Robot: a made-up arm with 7 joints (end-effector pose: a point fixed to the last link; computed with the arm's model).
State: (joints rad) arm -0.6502 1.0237 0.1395 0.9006 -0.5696 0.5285 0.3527
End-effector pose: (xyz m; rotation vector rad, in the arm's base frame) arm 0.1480 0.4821 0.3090 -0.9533 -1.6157 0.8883
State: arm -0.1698 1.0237 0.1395 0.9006 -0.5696 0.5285 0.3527
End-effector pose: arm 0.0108 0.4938 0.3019 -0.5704 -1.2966 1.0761
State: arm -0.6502 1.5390 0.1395 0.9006 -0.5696 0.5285 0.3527
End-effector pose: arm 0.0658 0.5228 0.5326 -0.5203 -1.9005 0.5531
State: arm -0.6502 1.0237 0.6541 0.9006 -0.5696 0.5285 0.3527
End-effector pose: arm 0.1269 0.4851 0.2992 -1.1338 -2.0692 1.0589
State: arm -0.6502 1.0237 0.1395 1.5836 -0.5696 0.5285 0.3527
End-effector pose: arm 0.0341 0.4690 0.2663 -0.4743 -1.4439 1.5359
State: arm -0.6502 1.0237 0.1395 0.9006 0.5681 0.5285 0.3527
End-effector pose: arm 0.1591 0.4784 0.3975 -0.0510 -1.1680 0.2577
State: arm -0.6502 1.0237 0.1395 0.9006 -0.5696 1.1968 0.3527
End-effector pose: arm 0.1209 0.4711 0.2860 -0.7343 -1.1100 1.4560
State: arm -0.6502 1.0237 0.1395 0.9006 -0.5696 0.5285 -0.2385
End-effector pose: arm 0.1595 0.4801 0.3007 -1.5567 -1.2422 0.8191
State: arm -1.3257 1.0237 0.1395 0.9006 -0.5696 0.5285 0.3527
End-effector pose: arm 0.3006 0.4408 0.4183 -1.4983 -2.0041 0.5123
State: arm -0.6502 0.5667 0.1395 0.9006 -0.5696 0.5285 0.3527
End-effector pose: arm 0.1909 0.3525 0.1431 -1.3053 -1.2860 1.1542
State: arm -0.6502 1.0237 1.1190 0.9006 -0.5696 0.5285 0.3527
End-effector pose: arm 0.1127 0.4819 0.2836 -1.2853 -2.4882 1.2028
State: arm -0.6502 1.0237 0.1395 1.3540 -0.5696 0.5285 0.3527
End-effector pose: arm 0.0732 0.4810 0.2752 -0.6444 -1.5180 1.3285
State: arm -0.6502 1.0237 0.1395 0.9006 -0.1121 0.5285 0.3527
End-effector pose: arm 0.1452 0.4908 0.3455 -0.5766 -1.4618 0.6314
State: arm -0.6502 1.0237 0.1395 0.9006 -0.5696 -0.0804 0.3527
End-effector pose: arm 0.1596 0.4794 0.3409 -1.0912 -1.9799 0.2690
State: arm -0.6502 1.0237 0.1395 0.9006 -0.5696 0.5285 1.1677
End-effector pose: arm 0.1358 0.4717 0.3201 -0.0296 -1.9428 0.8836
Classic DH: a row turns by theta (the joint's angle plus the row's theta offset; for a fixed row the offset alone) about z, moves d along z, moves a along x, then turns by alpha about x. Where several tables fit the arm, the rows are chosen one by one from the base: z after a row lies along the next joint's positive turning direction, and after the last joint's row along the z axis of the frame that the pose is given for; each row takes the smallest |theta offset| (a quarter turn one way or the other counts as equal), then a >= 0, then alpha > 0; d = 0 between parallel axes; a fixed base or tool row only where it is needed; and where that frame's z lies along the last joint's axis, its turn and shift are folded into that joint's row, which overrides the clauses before.
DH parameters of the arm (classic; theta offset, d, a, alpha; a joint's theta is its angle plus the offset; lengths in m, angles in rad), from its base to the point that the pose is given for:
base (fixed): -0.071 0.4608 0.0295 -1.3004
joint 1: -1.3111 0.0566 -0.0001 -1.5708
joint 2: 1.2915 -0.0369 -0.036 1.5708
joint 3: -1.5708 -0.2855 0.0036 1.5708
joint 4: -1.5708 0.0216 0.0183 1.5708
joint 5: 0 0.1032 0.0301 -1.5708
joint 6: -1.5708 0.0399 0.0453 1.5708
joint 7: 0.5521 0.0091 0.0241 -2.4328
tool (fixed): -0.5459 0.007 0 0

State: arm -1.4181 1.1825 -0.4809 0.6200 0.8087 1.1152 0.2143
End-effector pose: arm 0.2413 0.3880 0.5982 0.3981 -1.5503 0.0809
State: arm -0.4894 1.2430 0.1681 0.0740 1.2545 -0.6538 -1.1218
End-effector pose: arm 0.1822 0.3269 0.4837 0.0570 0.5275 -0.4884
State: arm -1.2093 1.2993 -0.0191 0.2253 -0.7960 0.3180 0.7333
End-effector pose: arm 0.2348 0.4166 0.5593 -1.3223 -2.3688 -0.3502
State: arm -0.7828 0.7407 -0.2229 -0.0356 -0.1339 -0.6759 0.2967
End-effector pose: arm 0.2686 0.2746 0.3991 -1.8596 -1.4624 -1.6223
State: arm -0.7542 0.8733 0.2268 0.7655 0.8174 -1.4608 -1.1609
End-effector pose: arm 0.2127 0.3299 0.3615 -0.7480 0.6339 -1.2012
